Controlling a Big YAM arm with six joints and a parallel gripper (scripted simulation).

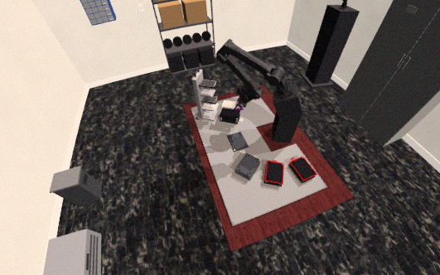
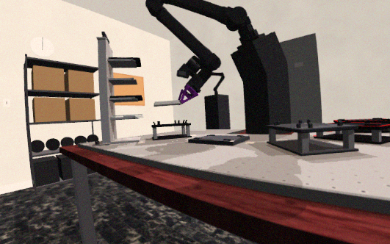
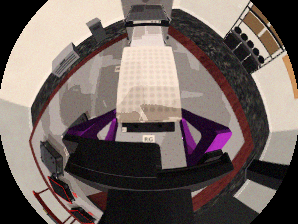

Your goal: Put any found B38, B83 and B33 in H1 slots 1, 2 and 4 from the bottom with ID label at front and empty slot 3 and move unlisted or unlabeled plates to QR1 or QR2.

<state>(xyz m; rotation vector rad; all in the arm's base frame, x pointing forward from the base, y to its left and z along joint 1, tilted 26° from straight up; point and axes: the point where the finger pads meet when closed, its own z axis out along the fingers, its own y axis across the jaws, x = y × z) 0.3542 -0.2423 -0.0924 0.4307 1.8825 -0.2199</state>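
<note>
The white plate is 50 mm ahead of my hand and 20 mm to the right of it. Round my hand: dark plate (210 mm ahead, 180 mm above, 100 mm to the right).
</note>
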